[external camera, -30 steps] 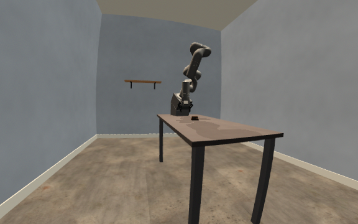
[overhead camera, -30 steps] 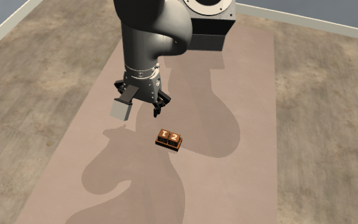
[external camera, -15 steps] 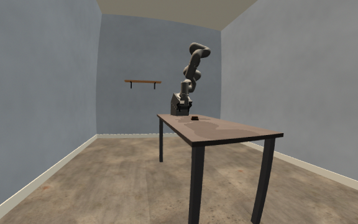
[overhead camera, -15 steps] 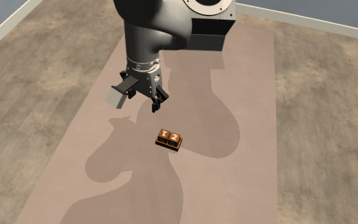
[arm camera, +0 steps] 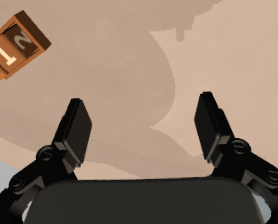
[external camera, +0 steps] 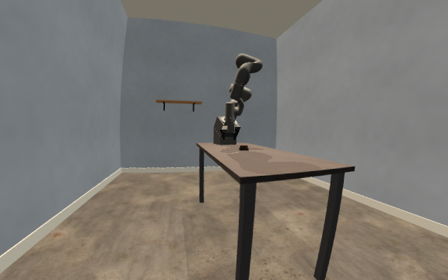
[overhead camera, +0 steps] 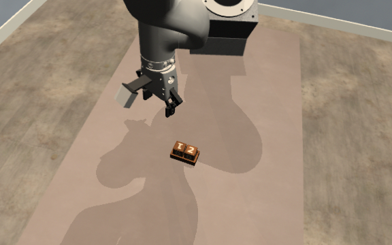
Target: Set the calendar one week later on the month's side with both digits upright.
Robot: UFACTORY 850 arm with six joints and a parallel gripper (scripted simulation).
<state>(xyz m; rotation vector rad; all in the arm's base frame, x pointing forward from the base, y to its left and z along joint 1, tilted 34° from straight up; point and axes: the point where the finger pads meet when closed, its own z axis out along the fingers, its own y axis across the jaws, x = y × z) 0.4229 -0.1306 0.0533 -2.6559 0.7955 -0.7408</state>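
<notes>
Right now my hand is 12 cm to the right of the wooden cube, 10 cm short of it and 6 cm above it. The rest, counted from my hand: wooden tray 10 cm to the left, 10 cm ahead, 8 cm below.
</notes>
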